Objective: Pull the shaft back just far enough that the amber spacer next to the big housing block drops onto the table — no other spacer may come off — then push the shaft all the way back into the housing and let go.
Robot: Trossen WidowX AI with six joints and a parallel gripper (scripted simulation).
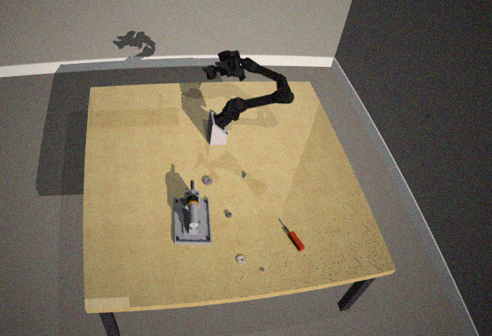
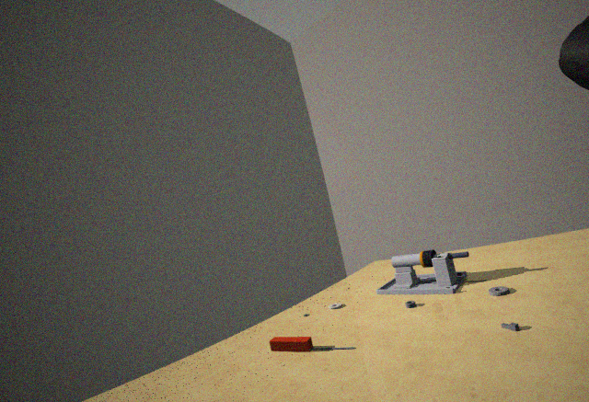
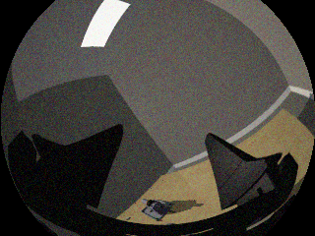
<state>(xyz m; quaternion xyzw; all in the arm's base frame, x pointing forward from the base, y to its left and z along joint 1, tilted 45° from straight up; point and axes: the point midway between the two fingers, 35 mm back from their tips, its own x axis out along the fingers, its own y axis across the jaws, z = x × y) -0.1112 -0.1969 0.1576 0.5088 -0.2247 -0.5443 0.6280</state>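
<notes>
Now: the shaft 480 mm ahead of my gripper tip, 300 mm below it and 130 mm to the right of it. Also, from my gripper tip: amber spacer (530 mm ahead, 300 mm below, 130 mm to the right); then black spacer (500 mm ahead, 300 mm below, 130 mm to the right); then grey washer (370 mm below, 350 mm ahead, 30 mm to the right).
</notes>
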